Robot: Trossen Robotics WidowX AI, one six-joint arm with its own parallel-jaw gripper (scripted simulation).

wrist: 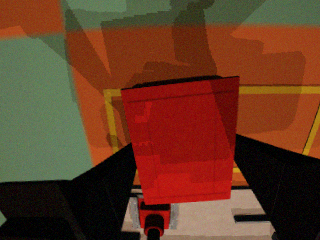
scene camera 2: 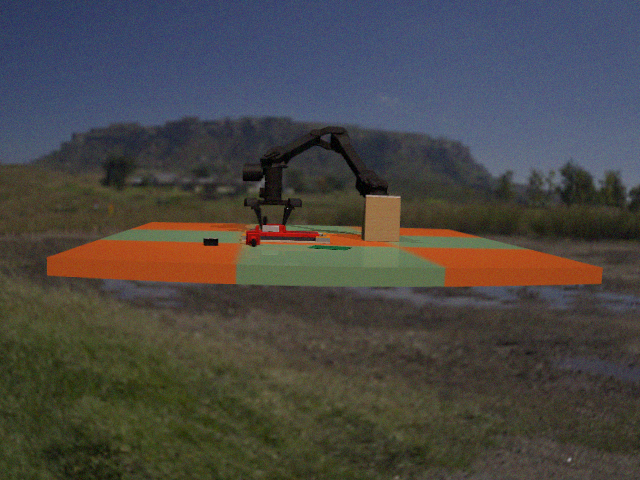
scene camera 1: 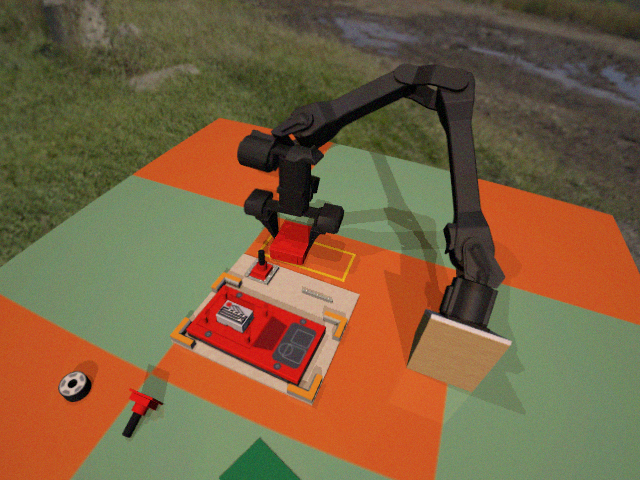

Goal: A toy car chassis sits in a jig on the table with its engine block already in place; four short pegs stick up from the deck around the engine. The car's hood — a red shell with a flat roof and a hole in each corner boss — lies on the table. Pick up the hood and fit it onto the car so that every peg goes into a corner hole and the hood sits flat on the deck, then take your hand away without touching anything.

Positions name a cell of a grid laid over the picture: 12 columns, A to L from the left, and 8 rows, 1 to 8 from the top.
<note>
My gripper (scene camera 1: F5) carries a red hood (scene camera 1: F5). Also in view: a grey engine block (scene camera 1: E6).
The red hood also shows in the wrist view (wrist: G5). My gripper also shows in the wrist view (wrist: G5) and in scene camera 2 (scene camera 2: F4). The wrist view misses the grey engine block: it is out of frame.
</note>
